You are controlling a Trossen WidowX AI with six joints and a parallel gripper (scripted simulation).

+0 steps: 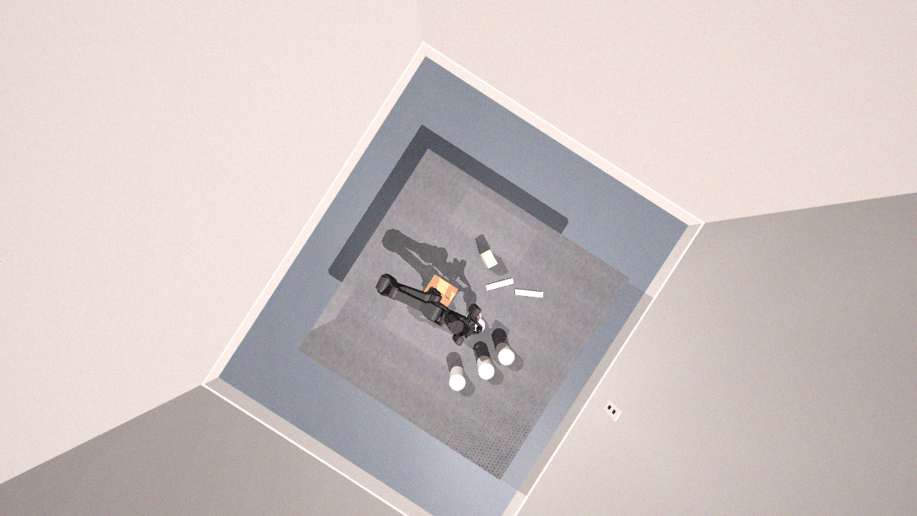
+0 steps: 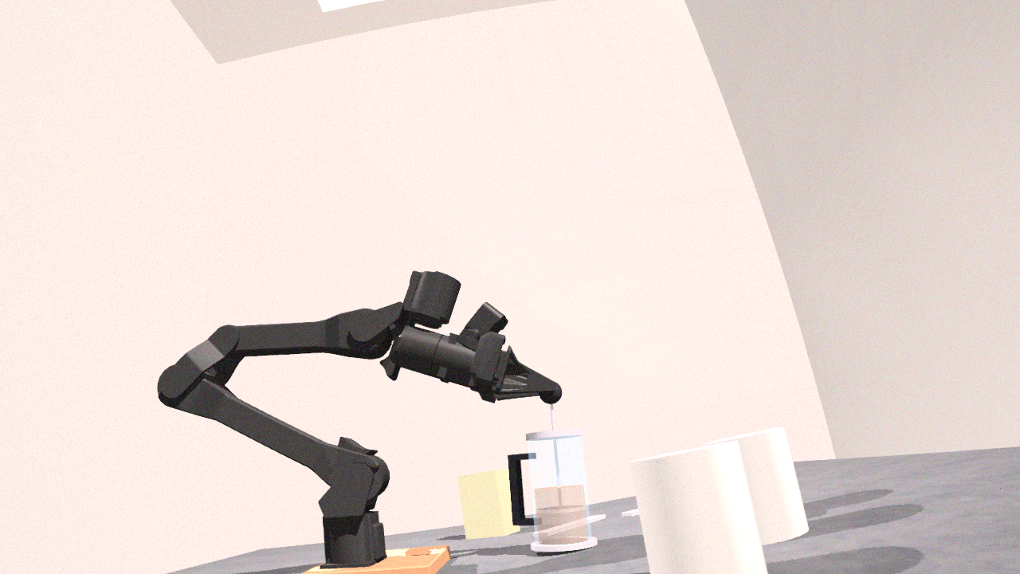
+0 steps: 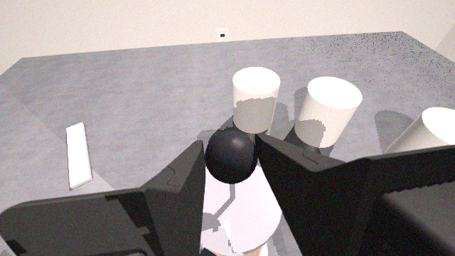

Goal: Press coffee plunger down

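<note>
My gripper tip is now 10 cm above the glass coffee press, 3 cm past it and 1 cm to the right of it.
</note>
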